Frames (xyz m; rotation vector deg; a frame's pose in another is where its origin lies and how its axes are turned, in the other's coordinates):
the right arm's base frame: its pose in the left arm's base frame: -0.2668 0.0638 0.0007 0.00 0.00 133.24
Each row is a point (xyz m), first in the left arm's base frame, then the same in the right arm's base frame.
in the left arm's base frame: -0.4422 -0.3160 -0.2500
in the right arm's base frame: -0.1565 0.3880 -0.2507
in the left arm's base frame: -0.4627 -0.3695 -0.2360
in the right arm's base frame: -0.1815 0.4395 -0.2367
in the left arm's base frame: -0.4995 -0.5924 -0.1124
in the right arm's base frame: -0.3186 0.6191 -0.1131
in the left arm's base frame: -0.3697 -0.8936 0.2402
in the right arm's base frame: -0.6270 0.7308 0.2395
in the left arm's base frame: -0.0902 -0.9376 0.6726
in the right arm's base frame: -0.8505 0.5574 0.6719
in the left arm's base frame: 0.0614 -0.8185 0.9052
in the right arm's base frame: -0.8676 0.3653 0.9045
